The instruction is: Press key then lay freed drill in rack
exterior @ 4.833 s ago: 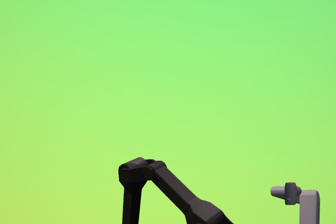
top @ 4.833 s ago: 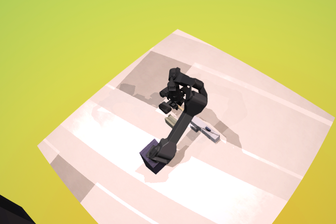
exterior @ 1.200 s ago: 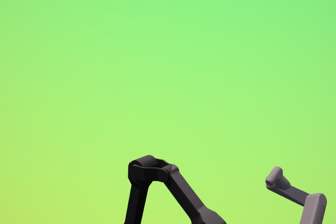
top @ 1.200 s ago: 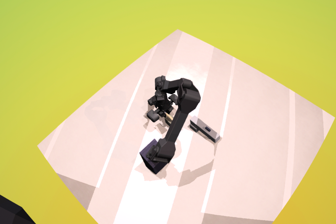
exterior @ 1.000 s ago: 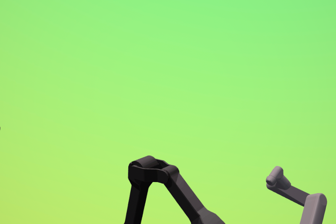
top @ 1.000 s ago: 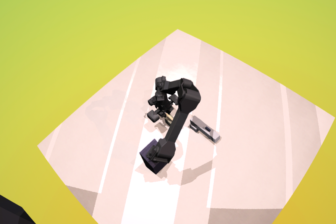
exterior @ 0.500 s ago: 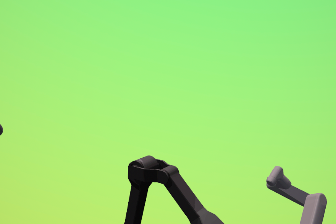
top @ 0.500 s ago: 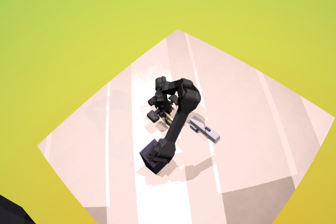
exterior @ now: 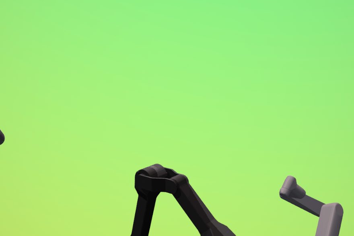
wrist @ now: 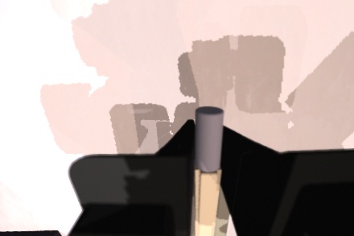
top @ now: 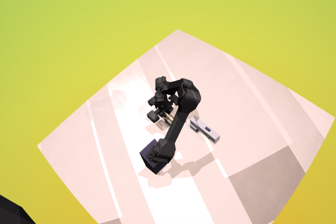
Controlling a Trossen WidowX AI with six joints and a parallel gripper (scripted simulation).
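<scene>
Right now my gripper tip is 1 cm past the drill, 4 cm to the left of it and 4 cm below it. From my gripper tip the other things lie so: grey block: 2 cm ahead, 23 cm to the right, 4 cm above; then dark blue key: 1 cm ahead, 26 cm to the right, 4 cm above.
</scene>
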